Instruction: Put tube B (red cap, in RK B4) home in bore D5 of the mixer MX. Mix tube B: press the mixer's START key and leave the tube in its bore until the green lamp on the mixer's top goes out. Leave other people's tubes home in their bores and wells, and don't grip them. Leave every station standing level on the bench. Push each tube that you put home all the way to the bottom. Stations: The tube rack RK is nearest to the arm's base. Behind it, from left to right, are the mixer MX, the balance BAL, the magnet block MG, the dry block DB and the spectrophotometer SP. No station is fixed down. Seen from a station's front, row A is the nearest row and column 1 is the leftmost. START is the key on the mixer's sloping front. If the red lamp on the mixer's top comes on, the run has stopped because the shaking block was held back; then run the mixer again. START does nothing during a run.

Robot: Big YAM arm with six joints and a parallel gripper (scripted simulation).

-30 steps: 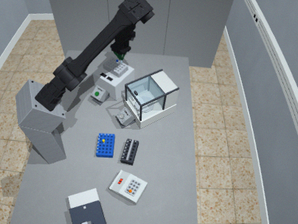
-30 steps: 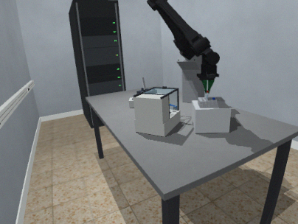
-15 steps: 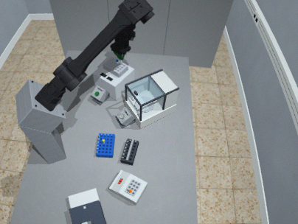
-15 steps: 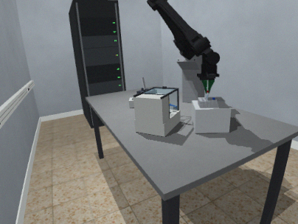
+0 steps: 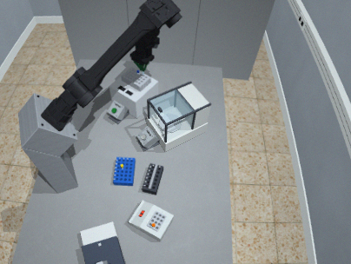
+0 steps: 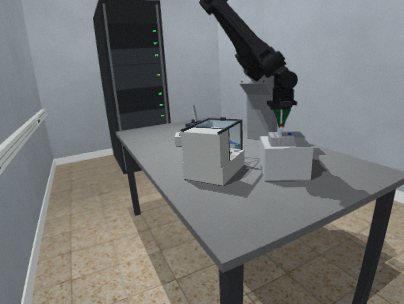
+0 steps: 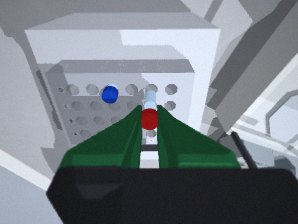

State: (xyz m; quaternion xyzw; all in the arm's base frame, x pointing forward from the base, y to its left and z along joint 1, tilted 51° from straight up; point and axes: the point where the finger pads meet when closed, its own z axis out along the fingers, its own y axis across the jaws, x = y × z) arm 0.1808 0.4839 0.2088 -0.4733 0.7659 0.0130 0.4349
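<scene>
Right now the blue-capped tube is 60 mm below my hand, 30 mm behind it and 10 mm to the left of it. The rest, counted from my hand: green start key (190 mm to the right, 140 mm below, 70 mm behind); then grey bore block (60 mm below, 30 mm behind, 20 mm to the right); then yellow-capped tube (440 mm to the right, 180 mm below, 110 mm ahead).
</scene>
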